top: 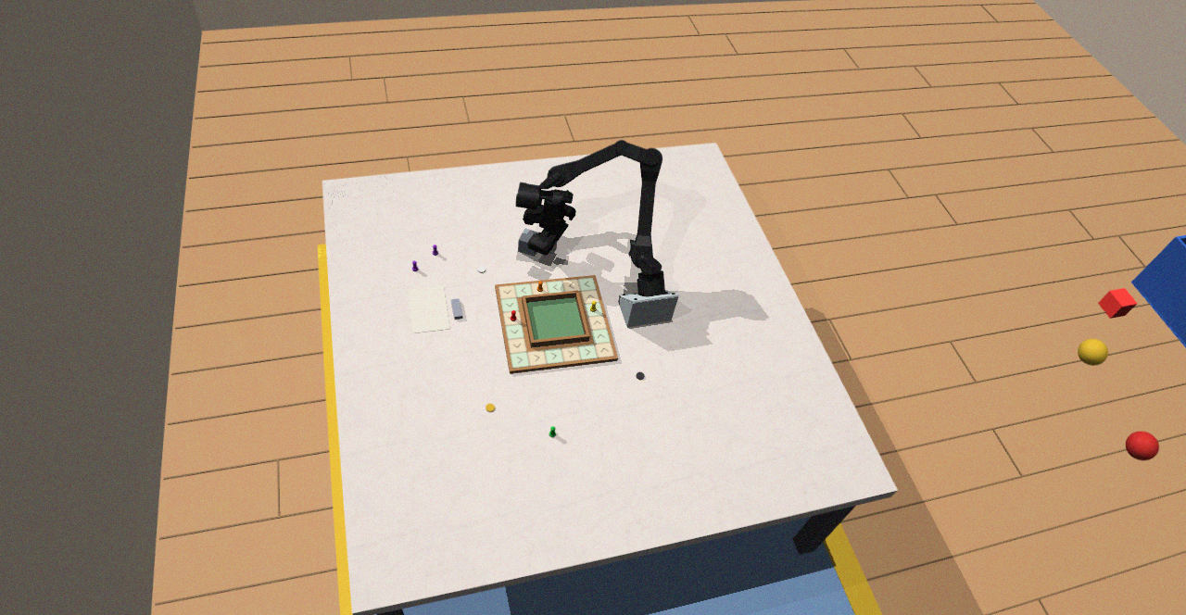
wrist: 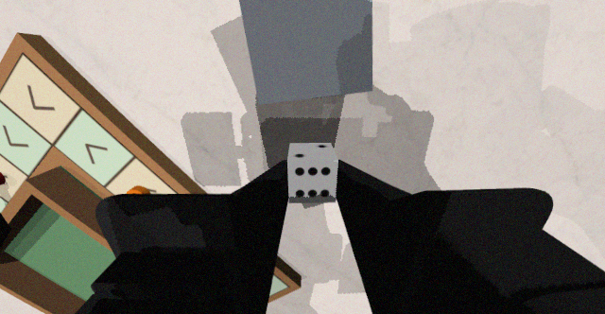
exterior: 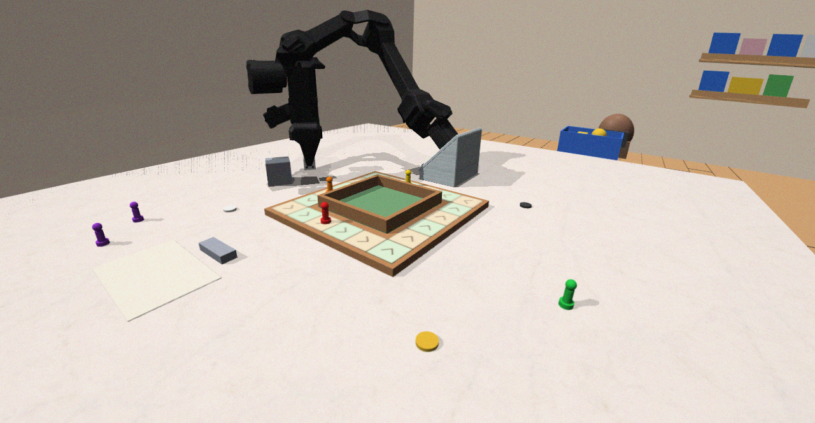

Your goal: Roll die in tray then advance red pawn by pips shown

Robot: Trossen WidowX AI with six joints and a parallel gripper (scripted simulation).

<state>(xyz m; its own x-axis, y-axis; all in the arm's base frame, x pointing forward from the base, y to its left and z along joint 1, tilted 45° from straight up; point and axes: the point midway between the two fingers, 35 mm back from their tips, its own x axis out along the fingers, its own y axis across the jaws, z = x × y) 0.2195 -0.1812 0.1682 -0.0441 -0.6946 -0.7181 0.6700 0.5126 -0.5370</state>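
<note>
Right now my gripper tip is 16 cm short of the red pawn, 21 cm to the right of it and 1 cm above it. The rest, counted from my gripper tip: grey cube 5 cm ahead, 4 cm to the right, 1 cm below; then yellow pawn 6 cm behind, 22 cm to the left, 1 cm below; then orange pawn 6 cm ahead, 12 cm to the left, 1 cm below.
</note>
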